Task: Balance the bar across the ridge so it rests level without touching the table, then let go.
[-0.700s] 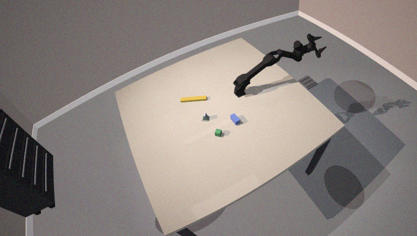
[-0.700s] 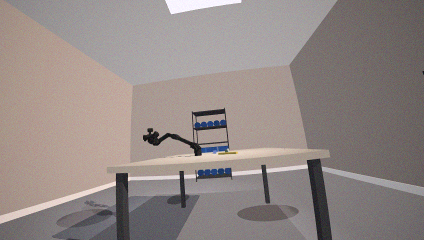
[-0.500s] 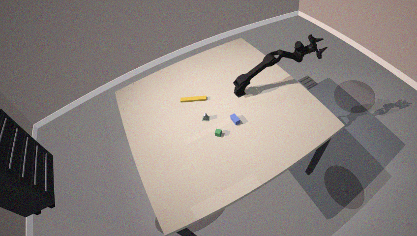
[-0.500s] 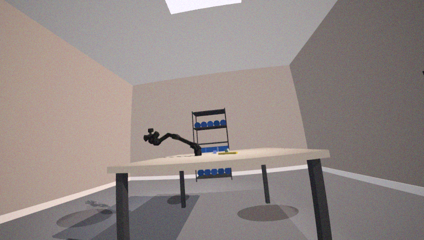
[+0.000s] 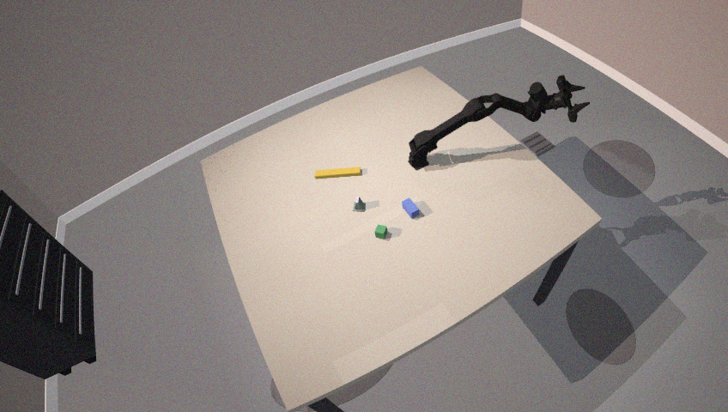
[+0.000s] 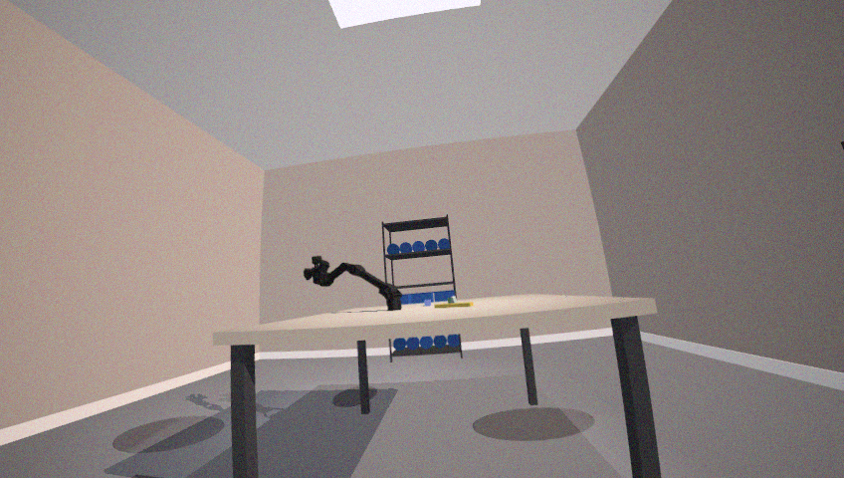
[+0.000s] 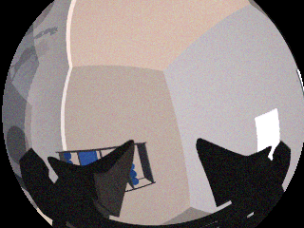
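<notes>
My gripper tip is 900 mm short of the yellow bar, 460 mm to the left of it and 310 mm above it. Round my gripper tip: green cube (900 mm ahead, 310 mm below, 110 mm to the right); blue block (760 mm ahead, 310 mm below, 140 mm to the right).
</notes>
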